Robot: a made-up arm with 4 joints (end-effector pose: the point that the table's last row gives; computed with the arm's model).
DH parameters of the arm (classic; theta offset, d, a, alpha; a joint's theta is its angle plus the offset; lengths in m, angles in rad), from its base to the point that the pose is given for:
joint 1: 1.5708 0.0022 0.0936 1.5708
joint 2: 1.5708 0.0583 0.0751 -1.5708
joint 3: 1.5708 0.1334 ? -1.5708
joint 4: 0.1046 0 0.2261 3.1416
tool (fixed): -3.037 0.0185 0 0
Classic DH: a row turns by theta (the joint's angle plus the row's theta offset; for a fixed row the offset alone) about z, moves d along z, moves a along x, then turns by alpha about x.
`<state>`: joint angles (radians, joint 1 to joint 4).
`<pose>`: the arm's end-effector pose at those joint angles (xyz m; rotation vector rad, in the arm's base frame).
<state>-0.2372 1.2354 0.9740 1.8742</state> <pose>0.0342 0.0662 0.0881 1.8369 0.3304 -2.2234</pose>
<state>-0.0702 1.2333 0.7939 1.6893</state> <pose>-0.0075 0.0971 0.0936 1.5771 0.4458 -1.9104</pose>
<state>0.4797 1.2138 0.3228 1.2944</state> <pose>-0.1407 0.0278 0.0991 1.0169 0.7839 -0.9001</pose>
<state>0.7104 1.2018 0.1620 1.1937</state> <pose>-0.1477 -0.0395 0.1032 0.8216 0.9059 -0.5197</pose>
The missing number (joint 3, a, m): 0.1347
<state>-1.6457 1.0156 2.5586 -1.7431</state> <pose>-0.1013 -0.1406 -0.3061 -2.2807 -0.0955 -1.2185</pose>
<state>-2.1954 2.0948 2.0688 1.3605</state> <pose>0.0212 -0.1605 0.1179 -0.4978 1.2359 0.2092</pose>
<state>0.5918 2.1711 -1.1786 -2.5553</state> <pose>-0.0435 0.2270 -0.2525 -1.5141 1.1340 -0.9375</pose>
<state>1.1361 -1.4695 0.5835 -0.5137</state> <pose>-0.0760 -0.2265 0.2145 -1.4204 -1.0402 1.6986</pose>
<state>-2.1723 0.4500 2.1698 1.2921</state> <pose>0.0919 -0.2342 -0.0300 0.7364 2.2236 1.1266</pose>
